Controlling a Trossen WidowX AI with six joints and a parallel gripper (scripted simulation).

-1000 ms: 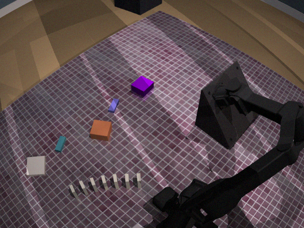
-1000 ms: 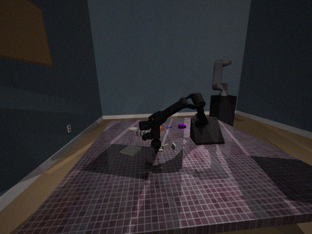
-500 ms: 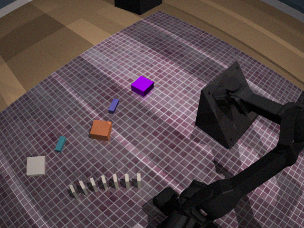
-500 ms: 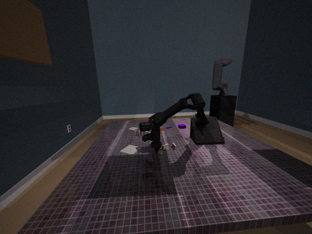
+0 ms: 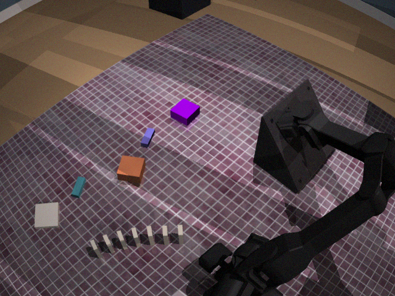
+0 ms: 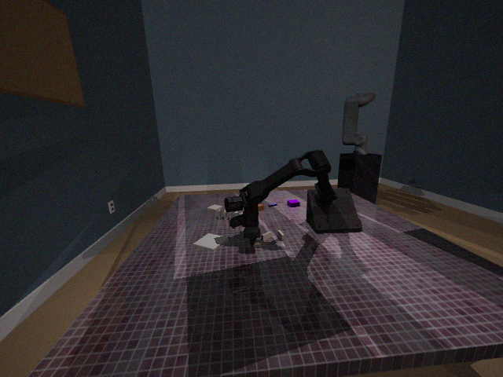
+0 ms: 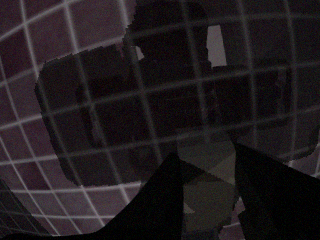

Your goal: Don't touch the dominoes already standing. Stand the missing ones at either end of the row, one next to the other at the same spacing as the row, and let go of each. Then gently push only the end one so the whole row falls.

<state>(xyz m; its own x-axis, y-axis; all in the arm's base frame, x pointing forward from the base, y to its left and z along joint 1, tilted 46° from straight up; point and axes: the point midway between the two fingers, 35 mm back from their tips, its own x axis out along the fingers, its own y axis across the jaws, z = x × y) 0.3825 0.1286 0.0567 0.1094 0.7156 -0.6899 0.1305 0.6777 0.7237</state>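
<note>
The grey plate is 17 cm ahead of my gripper tip and 4 cm to the right of it. The rest, counted from my gripper tip: violet bar (44 cm to the right, 20 cm behind, 1 cm above); orange block (40 cm to the right, 10 cm behind, 1 cm above); teal bar (47 cm to the right, 4 cm ahead, 1 cm above).
</note>
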